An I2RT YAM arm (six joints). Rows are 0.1 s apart.
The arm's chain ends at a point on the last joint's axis. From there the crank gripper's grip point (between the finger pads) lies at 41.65 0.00 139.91 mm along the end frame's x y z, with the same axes.
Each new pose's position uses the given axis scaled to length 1; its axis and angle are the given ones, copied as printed.
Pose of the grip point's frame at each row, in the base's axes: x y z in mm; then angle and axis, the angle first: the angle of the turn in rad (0 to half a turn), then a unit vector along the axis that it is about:
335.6, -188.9, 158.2, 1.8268, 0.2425, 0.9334, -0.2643
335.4, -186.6, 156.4, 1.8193, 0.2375, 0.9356, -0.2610
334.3, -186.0, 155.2, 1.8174, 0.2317, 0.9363, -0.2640
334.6, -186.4, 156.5, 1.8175, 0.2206, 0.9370, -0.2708
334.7, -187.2, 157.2, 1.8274, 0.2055, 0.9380, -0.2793
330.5, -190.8, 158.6, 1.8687, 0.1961, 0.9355, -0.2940
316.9, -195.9, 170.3, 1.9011, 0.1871, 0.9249, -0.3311
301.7, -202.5, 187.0, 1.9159, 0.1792, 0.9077, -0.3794
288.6, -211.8, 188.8, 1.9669, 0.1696, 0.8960, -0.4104
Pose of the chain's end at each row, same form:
228.0, -114.0, 222.3, 1.8268, 0.2425, 0.9334, -0.2643
226.6, -112.8, 219.9, 1.8193, 0.2375, 0.9356, -0.2610
225.3, -112.1, 218.2, 1.8174, 0.2317, 0.9363, -0.2640
225.5, -112.1, 218.8, 1.8175, 0.2206, 0.9370, -0.2708
226.2, -112.3, 219.8, 1.8274, 0.2055, 0.9380, -0.2793
226.0, -113.0, 224.4, 1.8687, 0.1961, 0.9355, -0.2940
217.6, -110.9, 235.2, 1.9011, 0.1871, 0.9249, -0.3311
207.2, -108.6, 246.7, 1.9159, 0.1792, 0.9077, -0.3794
200.9, -111.6, 248.6, 1.9669, 0.1696, 0.8960, -0.4104

